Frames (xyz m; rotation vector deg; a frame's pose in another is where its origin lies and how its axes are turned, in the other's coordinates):
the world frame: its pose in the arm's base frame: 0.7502 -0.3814 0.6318 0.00 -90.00 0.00
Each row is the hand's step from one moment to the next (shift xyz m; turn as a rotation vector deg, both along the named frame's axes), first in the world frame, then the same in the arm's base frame.
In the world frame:
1: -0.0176 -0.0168 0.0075 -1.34 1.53 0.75
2: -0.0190 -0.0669 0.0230 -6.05 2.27 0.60
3: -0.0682 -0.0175 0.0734 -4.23 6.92 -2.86
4: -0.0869 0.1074 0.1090 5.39 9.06 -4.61
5: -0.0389 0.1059 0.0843 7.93 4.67 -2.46
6: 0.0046 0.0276 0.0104 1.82 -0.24 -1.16
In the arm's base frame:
1: -0.0075 -0.0168 -0.0176 -0.75 1.53 -1.34
2: -0.0230 -0.0669 -0.0190 -0.60 2.27 -6.05
3: -0.0734 -0.0175 -0.0682 2.86 6.92 -4.23
4: -0.1090 0.1074 -0.0869 4.61 9.06 5.39
5: -0.0843 0.1059 -0.0389 2.46 4.67 7.93
6: -0.0104 0.0276 0.0046 1.16 -0.24 1.82

